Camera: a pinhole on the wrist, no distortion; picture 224 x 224 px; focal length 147.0 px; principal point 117.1 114.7 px. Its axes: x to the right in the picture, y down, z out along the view. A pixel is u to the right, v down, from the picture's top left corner.
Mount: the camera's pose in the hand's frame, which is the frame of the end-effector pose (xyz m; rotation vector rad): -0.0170 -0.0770 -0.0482 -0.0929 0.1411 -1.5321
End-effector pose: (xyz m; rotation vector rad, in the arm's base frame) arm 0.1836 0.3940 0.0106 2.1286 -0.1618 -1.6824
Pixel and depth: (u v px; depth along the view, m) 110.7 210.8 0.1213
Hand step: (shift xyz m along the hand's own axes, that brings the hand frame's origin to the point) 0.0793 -0.0722 0.0601
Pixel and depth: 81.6 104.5 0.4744
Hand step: 0.0177 0.0229 0.4294
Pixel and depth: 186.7 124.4 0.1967
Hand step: 0.0283 -0.1751 0.1412
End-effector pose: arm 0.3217 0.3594 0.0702 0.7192 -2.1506 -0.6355
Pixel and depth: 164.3 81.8 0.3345
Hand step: -0.0374 -0.1965 0.2899
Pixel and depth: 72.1 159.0 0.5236
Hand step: 0.2120 0.0743 0.4512
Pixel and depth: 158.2 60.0 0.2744
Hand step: -0.0743 -0.1652 0.2356
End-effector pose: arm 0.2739 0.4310 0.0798 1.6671 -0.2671 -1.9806
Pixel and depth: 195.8 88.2 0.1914
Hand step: -0.0191 -0.1860 0.1427
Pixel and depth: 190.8 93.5 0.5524
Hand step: -0.0039 -0.3721 0.5004
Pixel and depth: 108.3 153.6 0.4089
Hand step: 0.1503 -0.0600 0.3407
